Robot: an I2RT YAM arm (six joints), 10 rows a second.
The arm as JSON. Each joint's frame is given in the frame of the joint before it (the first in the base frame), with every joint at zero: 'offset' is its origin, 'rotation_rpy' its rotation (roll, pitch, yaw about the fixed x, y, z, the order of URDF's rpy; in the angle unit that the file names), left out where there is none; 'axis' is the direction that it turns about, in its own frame. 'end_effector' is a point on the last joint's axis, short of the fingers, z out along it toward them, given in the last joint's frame.
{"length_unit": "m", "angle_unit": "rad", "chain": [
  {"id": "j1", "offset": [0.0, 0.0, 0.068], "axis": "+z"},
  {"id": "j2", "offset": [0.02, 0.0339, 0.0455], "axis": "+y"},
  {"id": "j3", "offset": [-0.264, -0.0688, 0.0], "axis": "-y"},
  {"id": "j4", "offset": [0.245, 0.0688, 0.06], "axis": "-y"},
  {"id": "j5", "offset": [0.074, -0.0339, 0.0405], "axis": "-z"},
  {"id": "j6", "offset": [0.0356, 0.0, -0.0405], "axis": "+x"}
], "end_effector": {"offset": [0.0, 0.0, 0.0], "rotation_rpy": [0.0, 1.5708, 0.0]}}
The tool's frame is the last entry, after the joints.
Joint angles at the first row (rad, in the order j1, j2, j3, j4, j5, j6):
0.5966, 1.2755, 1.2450, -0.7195, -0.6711, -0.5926
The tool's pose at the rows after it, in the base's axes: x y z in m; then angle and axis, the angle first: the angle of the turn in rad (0 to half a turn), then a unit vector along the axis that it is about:
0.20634, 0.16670, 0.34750, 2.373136, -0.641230, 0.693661, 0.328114
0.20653, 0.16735, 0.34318, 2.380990, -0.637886, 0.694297, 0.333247
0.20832, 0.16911, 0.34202, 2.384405, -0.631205, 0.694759, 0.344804
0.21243, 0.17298, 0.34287, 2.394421, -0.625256, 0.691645, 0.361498
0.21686, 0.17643, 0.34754, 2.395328, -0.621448, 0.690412, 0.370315
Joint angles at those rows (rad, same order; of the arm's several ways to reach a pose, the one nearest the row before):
0.5955, 1.2752, 1.2389, -0.7172, -0.6755, -0.5949
0.5964, 1.2756, 1.2224, -0.7042, -0.6828, -0.5860
0.5963, 1.2826, 1.2195, -0.6869, -0.6998, -0.5638
0.5967, 1.3049, 1.2361, -0.6787, -0.7290, -0.5432
0.5967, 1.3274, 1.2682, -0.6806, -0.7432, -0.5286

